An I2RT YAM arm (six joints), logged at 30 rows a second.
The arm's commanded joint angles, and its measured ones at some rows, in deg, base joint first. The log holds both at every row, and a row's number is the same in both.
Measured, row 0: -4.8 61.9 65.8 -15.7 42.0 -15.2
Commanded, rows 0 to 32: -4.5 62.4 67.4 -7.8 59.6 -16.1; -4.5 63.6 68.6 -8.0 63.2 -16.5; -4.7 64.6 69.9 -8.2 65.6 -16.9; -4.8 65.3 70.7 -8.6 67.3 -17.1; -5.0 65.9 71.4 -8.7 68.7 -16.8; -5.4 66.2 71.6 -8.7 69.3 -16.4; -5.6 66.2 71.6 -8.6 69.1 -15.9; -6.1 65.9 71.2 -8.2 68.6 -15.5; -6.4 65.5 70.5 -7.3 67.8 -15.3; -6.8 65.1 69.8 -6.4 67.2 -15.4; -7.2 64.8 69.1 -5.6 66.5 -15.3; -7.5 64.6 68.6 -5.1 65.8 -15.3; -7.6 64.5 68.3 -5.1 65.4 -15.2; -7.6 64.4 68.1 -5.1 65.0 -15.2; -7.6 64.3 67.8 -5.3 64.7 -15.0; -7.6 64.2 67.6 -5.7 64.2 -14.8; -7.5 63.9 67.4 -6.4 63.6 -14.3; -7.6 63.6 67.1 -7.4 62.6 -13.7; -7.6 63.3 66.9 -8.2 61.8 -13.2; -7.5 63.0 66.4 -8.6 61.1 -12.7; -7.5 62.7 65.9 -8.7 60.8 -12.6; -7.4 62.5 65.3 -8.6 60.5 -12.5; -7.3 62.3 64.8 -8.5 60.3 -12.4; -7.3 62.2 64.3 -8.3 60.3 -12.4; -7.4 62.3 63.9 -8.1 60.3 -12.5; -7.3 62.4 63.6 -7.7 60.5 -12.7; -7.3 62.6 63.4 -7.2 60.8 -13.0; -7.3 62.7 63.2 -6.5 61.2 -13.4; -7.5 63.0 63.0 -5.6 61.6 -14.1; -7.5 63.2 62.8 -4.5 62.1 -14.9; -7.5 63.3 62.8 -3.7 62.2 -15.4; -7.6 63.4 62.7 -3.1 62.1 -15.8; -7.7 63.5 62.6 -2.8 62.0 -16.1
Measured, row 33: -7.4 63.5 63.2 -8.3 60.9 -14.7
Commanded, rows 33 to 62: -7.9 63.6 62.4 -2.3 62.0 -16.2; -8.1 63.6 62.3 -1.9 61.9 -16.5; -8.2 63.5 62.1 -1.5 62.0 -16.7; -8.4 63.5 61.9 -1.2 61.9 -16.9; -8.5 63.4 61.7 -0.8 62.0 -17.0; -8.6 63.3 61.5 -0.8 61.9 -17.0; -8.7 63.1 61.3 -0.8 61.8 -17.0; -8.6 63.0 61.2 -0.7 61.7 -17.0; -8.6 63.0 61.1 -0.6 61.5 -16.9; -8.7 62.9 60.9 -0.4 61.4 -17.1; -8.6 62.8 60.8 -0.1 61.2 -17.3; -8.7 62.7 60.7 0.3 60.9 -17.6; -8.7 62.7 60.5 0.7 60.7 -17.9; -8.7 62.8 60.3 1.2 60.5 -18.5; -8.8 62.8 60.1 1.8 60.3 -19.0; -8.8 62.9 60.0 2.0 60.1 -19.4; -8.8 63.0 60.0 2.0 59.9 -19.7; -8.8 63.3 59.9 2.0 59.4 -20.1; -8.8 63.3 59.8 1.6 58.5 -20.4; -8.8 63.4 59.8 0.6 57.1 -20.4; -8.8 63.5 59.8 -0.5 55.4 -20.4; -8.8 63.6 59.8 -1.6 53.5 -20.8; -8.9 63.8 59.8 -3.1 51.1 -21.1; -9.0 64.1 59.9 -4.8 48.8 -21.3; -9.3 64.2 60.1 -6.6 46.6 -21.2; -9.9 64.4 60.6 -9.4 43.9 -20.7; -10.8 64.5 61.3 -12.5 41.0 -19.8; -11.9 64.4 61.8 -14.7 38.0 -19.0; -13.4 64.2 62.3 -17.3 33.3 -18.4; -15.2 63.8 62.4 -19.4 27.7 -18.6
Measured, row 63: -12.1 64.4 60.6 -12.0 41.5 -19.9
